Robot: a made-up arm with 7 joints.
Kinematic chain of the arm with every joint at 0, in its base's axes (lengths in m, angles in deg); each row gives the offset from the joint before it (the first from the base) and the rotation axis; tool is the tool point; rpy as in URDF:
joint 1: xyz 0 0 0.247 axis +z
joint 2: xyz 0 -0.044 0.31 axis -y
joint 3: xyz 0 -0.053 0.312 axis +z
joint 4: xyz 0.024 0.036 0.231 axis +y
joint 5: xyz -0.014 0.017 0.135 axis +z
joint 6: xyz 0 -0.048 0.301 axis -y
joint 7: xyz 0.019 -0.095 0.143 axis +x
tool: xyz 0 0 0 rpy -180 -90 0
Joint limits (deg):
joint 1: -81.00..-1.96
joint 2: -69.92..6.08
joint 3: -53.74..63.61
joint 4: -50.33..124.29
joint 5: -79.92..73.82
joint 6: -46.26..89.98
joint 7: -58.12..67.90
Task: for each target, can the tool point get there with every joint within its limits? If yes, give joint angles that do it. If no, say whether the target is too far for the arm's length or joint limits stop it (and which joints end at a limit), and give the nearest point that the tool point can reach.
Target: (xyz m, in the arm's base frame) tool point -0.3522 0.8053 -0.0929
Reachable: no: joint limits stop it (at a limit: joint 1, joint 2, joint 4, joint 5) | nearest point 0.1839 0.2764 0.4027 | short by 0.901 m
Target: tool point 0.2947 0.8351 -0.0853
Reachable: no: joint limits stop it (at a limit: joint 1, joint 2, joint 4, joint 5) | nearest point 0.4582 0.3644 0.3453 | short by 0.659 m
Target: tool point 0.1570 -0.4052 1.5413
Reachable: yes | joints -60.22 -38.84 -22.67 -36.71 10.47 -10.76 -43.19
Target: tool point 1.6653 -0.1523 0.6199
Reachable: no: too far | nearest point 1.1139 -0.1342 0.6682 | short by 0.554 m
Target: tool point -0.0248 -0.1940 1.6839
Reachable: yes | joints -59.38 -8.53 3.36 9.35 -54.68 11.16 -3.18
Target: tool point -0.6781 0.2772 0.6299
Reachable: no: joint limits stop it (at a limit: joint 1, joint 2, joint 3, joint 4, joint 6) | nearest point -0.4528 -0.1547 0.8032 | short by 0.517 m
